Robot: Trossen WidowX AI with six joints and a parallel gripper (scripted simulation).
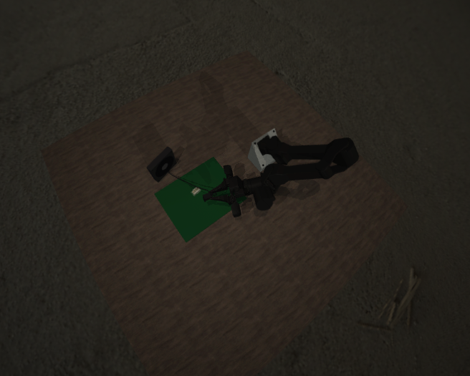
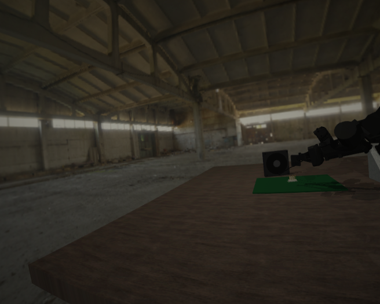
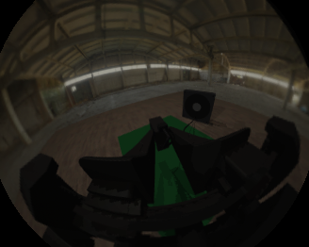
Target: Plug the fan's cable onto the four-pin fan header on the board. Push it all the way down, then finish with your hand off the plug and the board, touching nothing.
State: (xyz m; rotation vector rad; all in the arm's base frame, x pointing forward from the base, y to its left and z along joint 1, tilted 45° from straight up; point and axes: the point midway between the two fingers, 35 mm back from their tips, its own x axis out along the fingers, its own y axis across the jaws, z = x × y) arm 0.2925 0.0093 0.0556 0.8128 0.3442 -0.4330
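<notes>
Now: gripper tip 1 cm short of the green board, 5 cm to the left of it and 12 cm above it. Also, from my gripper tip: black plug 1 cm ahead, 1 cm below; then black fan 6 cm ahead, 23 cm to the right, 5 cm below; then pale four-pin fan header 1 cm ahead, 8 cm to the right, 11 cm below.
</notes>
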